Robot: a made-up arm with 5 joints. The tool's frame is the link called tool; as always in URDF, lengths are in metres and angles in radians.
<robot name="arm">
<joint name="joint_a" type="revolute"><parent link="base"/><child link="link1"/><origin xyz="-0.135 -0.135 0.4" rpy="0.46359 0.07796 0.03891"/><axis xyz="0 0 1"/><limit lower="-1.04" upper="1.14"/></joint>
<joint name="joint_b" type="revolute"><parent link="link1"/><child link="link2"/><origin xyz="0.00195 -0.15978 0.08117" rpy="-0.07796 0.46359 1.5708"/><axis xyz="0 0 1"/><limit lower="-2.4" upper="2.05"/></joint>
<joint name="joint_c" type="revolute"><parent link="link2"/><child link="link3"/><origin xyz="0.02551 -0.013 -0.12" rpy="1.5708 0 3.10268"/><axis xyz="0 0 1"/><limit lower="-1.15" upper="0.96"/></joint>
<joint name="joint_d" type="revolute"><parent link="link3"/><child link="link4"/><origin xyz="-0.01 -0.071 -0.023" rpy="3.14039 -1.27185 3.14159"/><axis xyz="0 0 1"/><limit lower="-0.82" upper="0.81"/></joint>
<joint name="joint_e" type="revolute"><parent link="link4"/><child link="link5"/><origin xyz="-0.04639 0.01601 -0.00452" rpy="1.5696 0 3.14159"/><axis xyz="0 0 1"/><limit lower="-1.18" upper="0.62"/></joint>
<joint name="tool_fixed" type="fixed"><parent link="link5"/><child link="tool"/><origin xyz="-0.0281 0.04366 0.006" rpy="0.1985 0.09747 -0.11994"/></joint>
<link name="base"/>
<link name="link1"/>
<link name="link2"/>
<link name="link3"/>
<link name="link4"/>
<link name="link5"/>
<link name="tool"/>
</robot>
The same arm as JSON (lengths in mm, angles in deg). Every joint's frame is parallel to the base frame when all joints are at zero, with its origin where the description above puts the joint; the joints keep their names.
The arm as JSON. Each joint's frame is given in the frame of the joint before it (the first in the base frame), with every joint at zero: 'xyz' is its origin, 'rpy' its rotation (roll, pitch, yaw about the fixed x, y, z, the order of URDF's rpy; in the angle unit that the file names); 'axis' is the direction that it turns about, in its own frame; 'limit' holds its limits. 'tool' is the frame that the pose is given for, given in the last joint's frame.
{
  "units": {
    "length": "mm",
    "angle": "deg"
  },
  "joints": [
    {
      "name": "joint_a",
      "type": "revolute",
      "origin": {
        "xyz": [
          -135.0,
          -135.0,
          400.0
        ],
        "rpy": [
          0.0,
          0.0,
          0.0
        ]
      },
      "axis": [
        0.087003,
        -0.444117,
        0.891734
      ],
      "limit": {
        "lower": -59.59,
        "upper": 65.32
      }
    },
    {
      "name": "joint_b",
      "type": "revolute",
      "origin": {
        "xyz": [
          9.0,
          -179.0,
          1.0
        ],
        "rpy": [
          0.0,
          0.0,
          0.0
        ]
      },
      "axis": [
        0.0,
        0.0,
        1.0
      ],
      "limit": {
        "lower": -137.51,
        "upper": 117.46
      }
    },
    {
      "name": "joint_c",
      "type": "revolute",
      "origin": {
        "xyz": [
          12.0,
          26.0,
          -120.0
        ],
        "rpy": [
          0.0,
          0.0,
          0.0
        ]
      },
      "axis": [
        -1.0,
        0.0,
        0.0
      ],
      "limit": {
        "lower": -65.89,
        "upper": 55.0
      }
    },
    {
      "name": "joint_d",
      "type": "revolute",
      "origin": {
        "xyz": [
          23.0,
          10.0,
          -71.0
        ],
        "rpy": [
          0.0,
          0.0,
          0.0
        ]
      },
      "axis": [
        0.294514,
        0.955646,
        0.0012
      ],
      "limit": {
        "lower": -46.98,
        "upper": 46.41
      }
    },
    {
      "name": "joint_e",
      "type": "revolute",
      "origin": {
        "xyz": [
          43.0,
          -18.0,
          16.0
        ],
        "rpy": [
          0.0,
          0.0,
          0.0
        ]
      },
      "axis": [
        0.0,
        0.0,
        1.0
      ],
      "limit": {
        "lower": -67.61,
        "upper": 35.52
      }
    }
  ],
  "tool": {
    "origin": {
      "xyz": [
        -14.0,
        50.0,
        6.0
      ],
      "rpy": [
        11.37,
        5.58,
        -24.0
      ]
    }
  }
}

